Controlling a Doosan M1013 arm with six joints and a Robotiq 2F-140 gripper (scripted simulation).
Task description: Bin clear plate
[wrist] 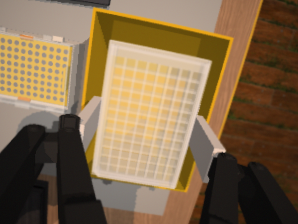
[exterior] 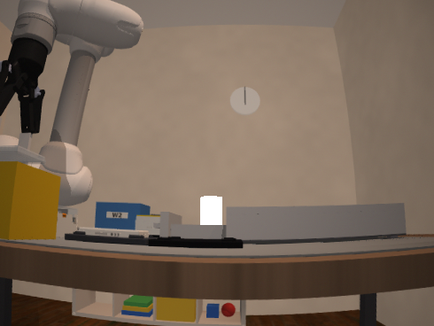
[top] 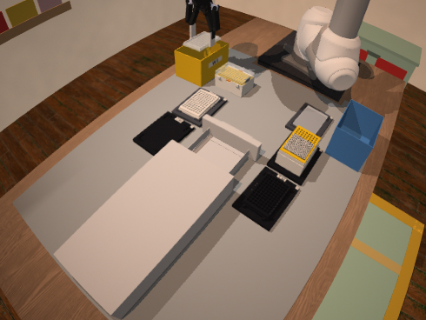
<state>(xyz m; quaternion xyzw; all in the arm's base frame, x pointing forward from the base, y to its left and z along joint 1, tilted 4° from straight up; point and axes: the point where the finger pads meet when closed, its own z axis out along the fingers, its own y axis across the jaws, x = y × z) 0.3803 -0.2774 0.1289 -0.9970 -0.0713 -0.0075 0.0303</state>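
The yellow bin W1 is 130 mm below my hand. Also, from my hand: white plate: 160 mm to the left, 160 mm ahead, 150 mm below; then black nest N2: 330 mm ahead, 180 mm to the left, 160 mm below; then clear plate: 20 mm below.
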